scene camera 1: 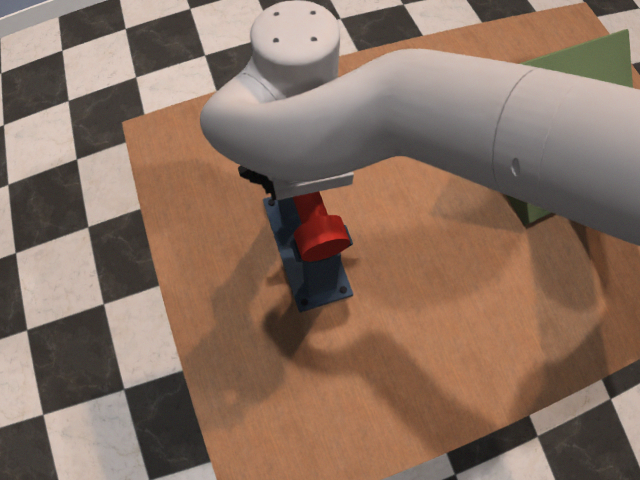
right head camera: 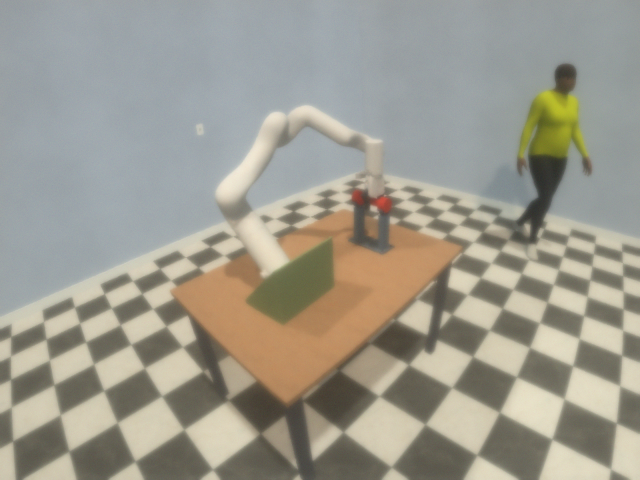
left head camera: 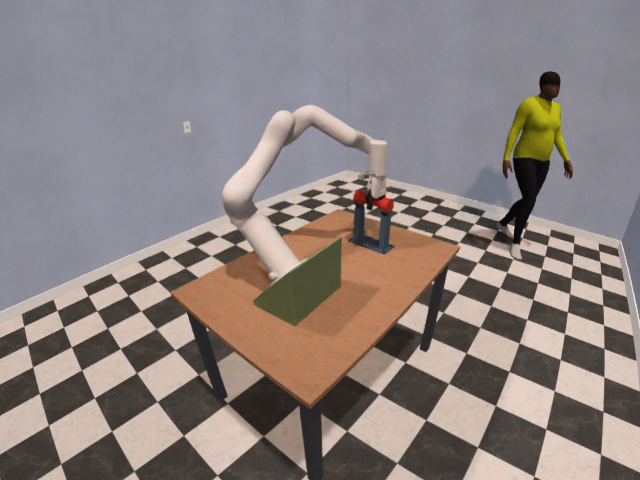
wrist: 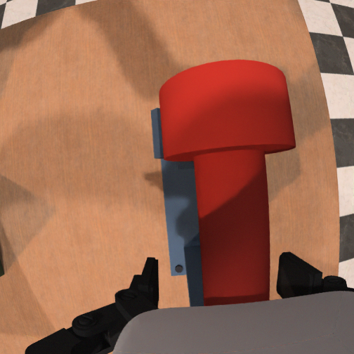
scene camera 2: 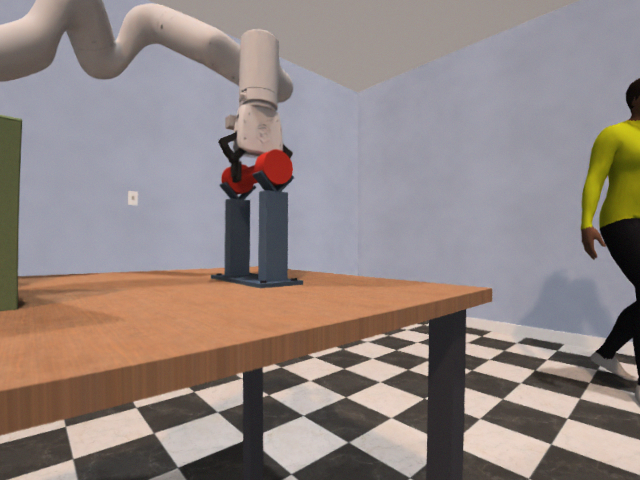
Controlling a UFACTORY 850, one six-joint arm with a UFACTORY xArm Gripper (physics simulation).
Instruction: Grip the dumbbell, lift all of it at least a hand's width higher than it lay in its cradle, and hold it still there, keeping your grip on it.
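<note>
The red dumbbell (left head camera: 385, 205) (right head camera: 384, 204) (scene camera 1: 321, 238) (scene camera 2: 275, 167) (wrist: 227, 110) lies level in the V-shaped tops of the dark blue two-post cradle (left head camera: 385, 232) (right head camera: 383, 232) (scene camera 1: 323, 279) (scene camera 2: 272, 232) (wrist: 179, 215). My gripper (scene camera 2: 249, 172) (wrist: 220, 276) points down over it and is open, with a black finger on each side of the handle. In the wrist view a gap shows between each finger and the handle. In scene camera 2 the near finger reaches down beside the handle; the far finger is mostly hidden. The far weight is hidden in the wrist view.
The cradle stands near the far end of the wooden table (left head camera: 320, 361) (scene camera 2: 310, 315). A green upright panel (left head camera: 315, 284) (right head camera: 305, 284) (scene camera 1: 584, 62) (scene camera 2: 9, 211) stands by the arm's base. A person in a yellow top (left head camera: 537, 129) (right head camera: 553, 124) (scene camera 2: 620, 175) is beyond the table on the floor.
</note>
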